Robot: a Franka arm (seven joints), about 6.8 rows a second.
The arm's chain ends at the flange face. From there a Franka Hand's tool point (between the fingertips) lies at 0.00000 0.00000 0.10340 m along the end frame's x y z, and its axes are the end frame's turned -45 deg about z.
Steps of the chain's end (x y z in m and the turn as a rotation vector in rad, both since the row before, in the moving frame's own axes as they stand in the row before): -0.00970 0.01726 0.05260 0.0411 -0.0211 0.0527; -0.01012 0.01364 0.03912 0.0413 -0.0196 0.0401; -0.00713 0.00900 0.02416 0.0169 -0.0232 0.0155; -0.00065 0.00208 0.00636 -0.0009 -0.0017 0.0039; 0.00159 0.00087 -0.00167 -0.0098 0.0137 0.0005
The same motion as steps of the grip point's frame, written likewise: -0.01748 0.00084 0.05249 0.0440 0.0141 0.0527; -0.01513 -0.00193 0.03901 0.0431 0.0153 0.0401; -0.01184 -0.00161 0.02412 0.0284 -0.0045 0.0155; -0.00212 0.00095 0.00636 0.0006 -0.0018 0.0039; 0.00079 0.00346 -0.00168 -0.0166 0.0028 0.0005
